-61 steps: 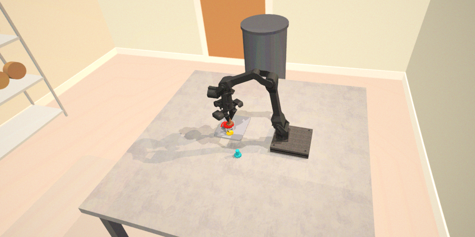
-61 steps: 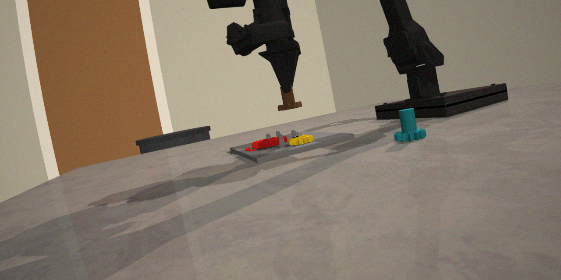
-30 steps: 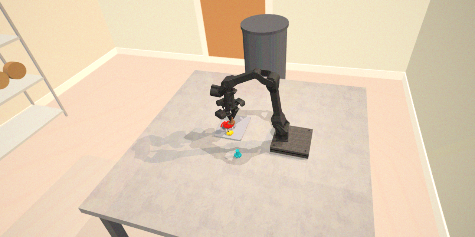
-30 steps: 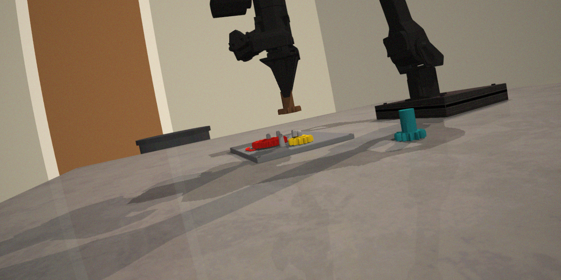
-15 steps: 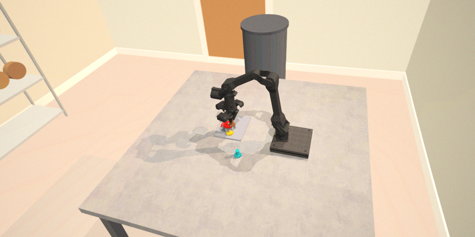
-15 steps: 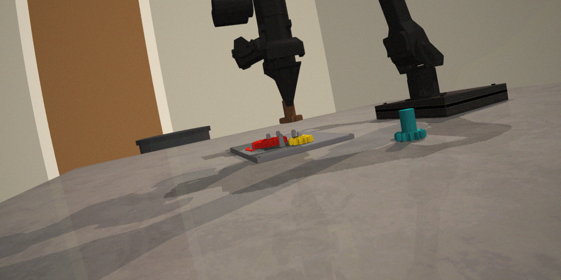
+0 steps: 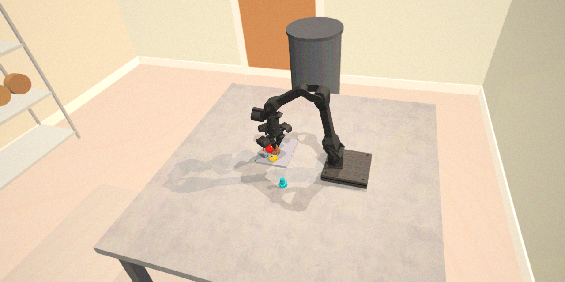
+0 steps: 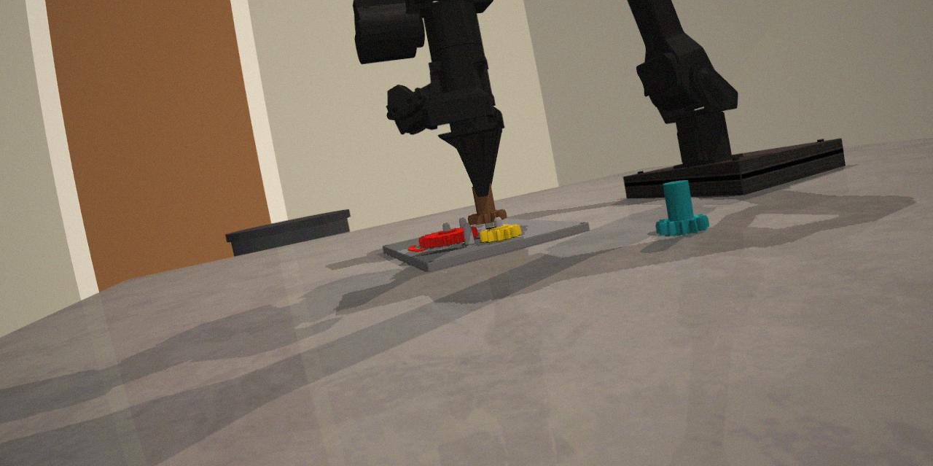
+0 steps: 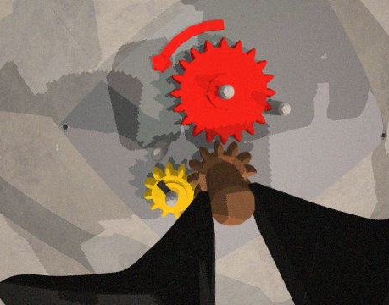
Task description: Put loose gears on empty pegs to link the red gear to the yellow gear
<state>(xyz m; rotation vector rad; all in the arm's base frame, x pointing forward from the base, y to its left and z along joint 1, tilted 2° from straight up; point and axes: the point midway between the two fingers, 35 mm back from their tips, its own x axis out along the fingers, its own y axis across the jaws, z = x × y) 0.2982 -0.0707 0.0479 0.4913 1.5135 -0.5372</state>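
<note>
Right now my gripper tip is 10 mm short of the yellow gear, 30 mm to the right of it and 30 mm above it. Round my gripper tip: red arrow 70 mm ahead, 40 mm to the right, 40 mm below; brown gear 10 mm below; red gear 30 mm ahead, 40 mm to the right, 40 mm below.
</note>
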